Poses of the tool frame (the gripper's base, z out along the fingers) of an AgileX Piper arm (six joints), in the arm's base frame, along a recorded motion.
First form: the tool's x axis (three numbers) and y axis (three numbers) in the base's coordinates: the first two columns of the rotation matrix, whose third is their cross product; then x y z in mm.
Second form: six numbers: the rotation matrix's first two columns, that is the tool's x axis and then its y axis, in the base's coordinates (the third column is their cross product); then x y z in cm. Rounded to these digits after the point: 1 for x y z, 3 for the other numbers.
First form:
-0.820, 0.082, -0.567, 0.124, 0.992, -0.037, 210, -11, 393
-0.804, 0.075, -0.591, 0.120, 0.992, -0.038, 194, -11, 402
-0.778, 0.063, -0.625, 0.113, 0.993, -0.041, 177, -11, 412
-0.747, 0.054, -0.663, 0.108, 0.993, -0.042, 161, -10, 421
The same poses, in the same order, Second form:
-0.820, 0.082, -0.567, 0.124, 0.992, -0.037, 21.0, -1.1, 39.3
-0.804, 0.075, -0.591, 0.120, 0.992, -0.038, 19.4, -1.1, 40.2
-0.778, 0.063, -0.625, 0.113, 0.993, -0.041, 17.7, -1.1, 41.2
-0.747, 0.054, -0.663, 0.108, 0.993, -0.042, 16.1, -1.0, 42.1

